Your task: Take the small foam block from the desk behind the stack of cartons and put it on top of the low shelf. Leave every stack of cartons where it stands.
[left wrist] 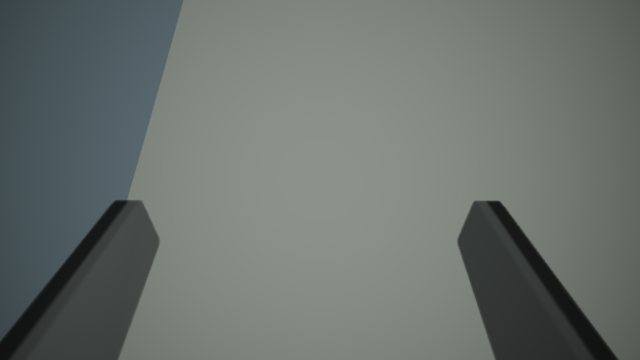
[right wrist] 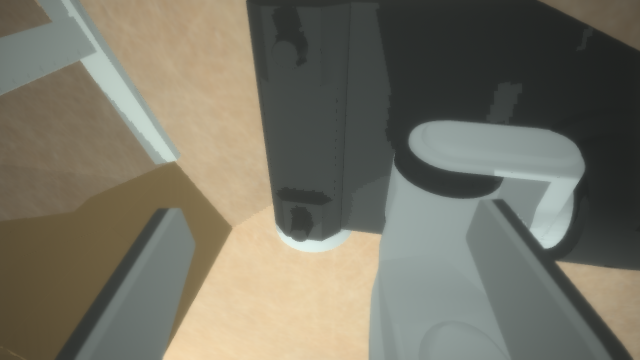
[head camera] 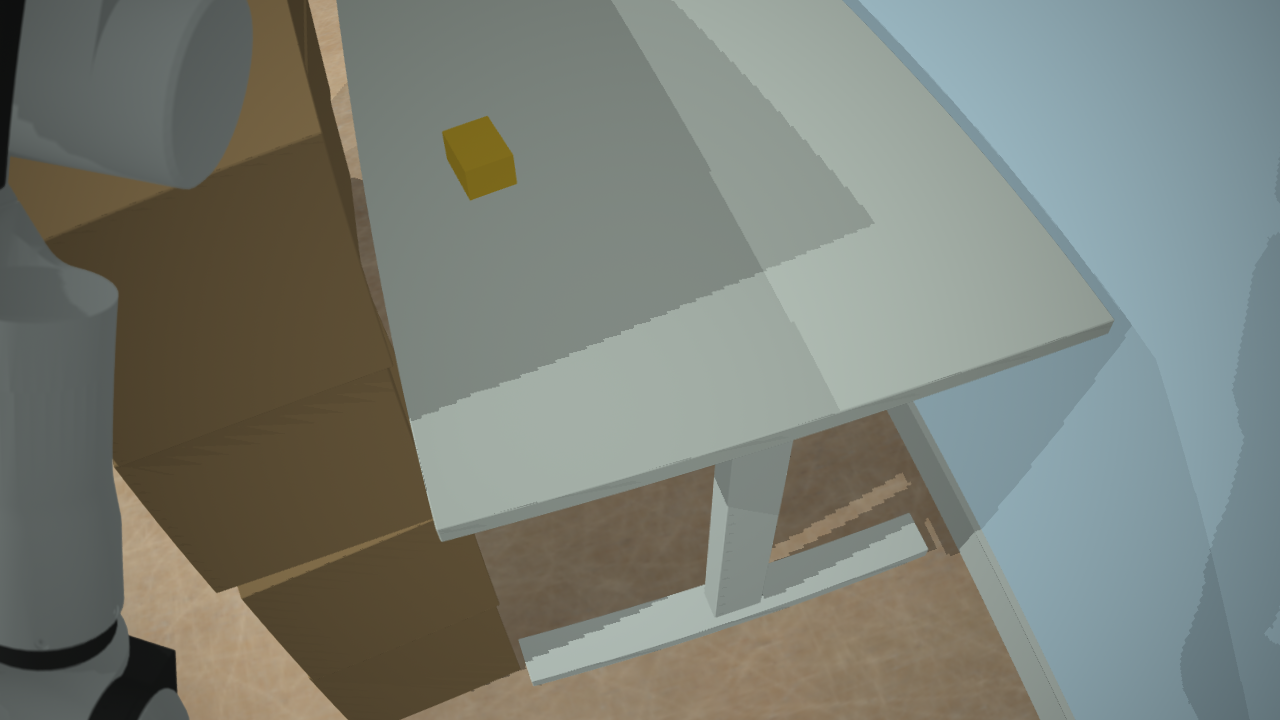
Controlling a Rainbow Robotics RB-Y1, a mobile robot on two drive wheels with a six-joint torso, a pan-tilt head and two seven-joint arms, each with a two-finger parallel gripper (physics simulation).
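Places are measured from the robot's base along level axes (x ahead, y down, z left), in millimetres.
Where they show: left gripper, fingertip midpoint: (left wrist: 309, 220); right gripper, fingertip midpoint: (right wrist: 329, 222).
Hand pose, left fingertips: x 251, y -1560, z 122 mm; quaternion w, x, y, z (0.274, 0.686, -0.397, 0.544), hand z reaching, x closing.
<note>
Each offset is from my left fingertips to the top centre of the thing. Level surfaces: height alone.
A small yellow foam block {dx +535, dy +794, dz +80 mm} (head camera: 479, 157) lies in shadow on the pale desk {dy +839 mm} (head camera: 590, 456), near its left edge in the head view. A stack of brown cartons {dx +310, dy +479, dz +330 mm} (head camera: 241, 304) stands along that edge; part of it (right wrist: 200, 200) also shows in the right wrist view. My left gripper (left wrist: 309, 220) is open and empty, facing a plain grey-green surface beside a blue one; the block does not show there. My right gripper (right wrist: 329, 222) is open and empty, above the floor and my own base. Neither gripper shows in the head view. The low shelf does not show in these views.
My left arm (head camera: 58, 465) covers part of the cartons in the head view. A pale desk leg with a long foot (head camera: 626, 631) (right wrist: 127, 110) stands on the floor. A blue wall (head camera: 1154, 223) runs behind the desk. My dark base (right wrist: 310, 125) shows in the right wrist view.
</note>
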